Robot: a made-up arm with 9 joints. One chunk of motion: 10 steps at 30 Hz.
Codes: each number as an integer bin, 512 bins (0 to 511) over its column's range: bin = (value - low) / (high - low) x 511, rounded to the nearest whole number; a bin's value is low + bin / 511 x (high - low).
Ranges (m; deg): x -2.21..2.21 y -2.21..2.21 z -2.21..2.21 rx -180..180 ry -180..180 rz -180..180
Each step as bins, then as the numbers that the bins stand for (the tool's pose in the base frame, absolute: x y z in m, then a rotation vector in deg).
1 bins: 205 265 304 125 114 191
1 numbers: -0.4368 0.0822 0.4195 -91.94 -99.69 -45.44
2 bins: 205 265 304 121 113 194
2 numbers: -0.4368 0.0822 0.4195 -94.76 -100.39 -43.33
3 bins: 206 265 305 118 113 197
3 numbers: -0.4282 0.0822 0.4282 -96.87 -100.39 -41.21
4 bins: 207 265 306 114 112 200
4 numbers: -0.4195 0.0822 0.4368 -99.69 -101.10 -39.10
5 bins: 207 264 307 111 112 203
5 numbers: -0.4195 0.0735 0.4455 -101.80 -101.10 -36.99
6 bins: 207 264 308 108 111 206
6 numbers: -0.4195 0.0735 0.4541 -103.91 -101.80 -34.87
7 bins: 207 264 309 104 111 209
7 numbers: -0.4195 0.0735 0.4628 -106.73 -101.80 -32.76
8 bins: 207 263 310 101 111 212
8 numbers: -0.4195 0.0649 0.4714 -108.85 -101.80 -30.65
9 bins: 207 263 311 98 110 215
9 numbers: -0.4195 0.0649 0.4801 -110.96 -102.50 -28.53
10 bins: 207 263 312 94 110 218
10 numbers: -0.4195 0.0649 0.4887 -113.78 -102.50 -26.42
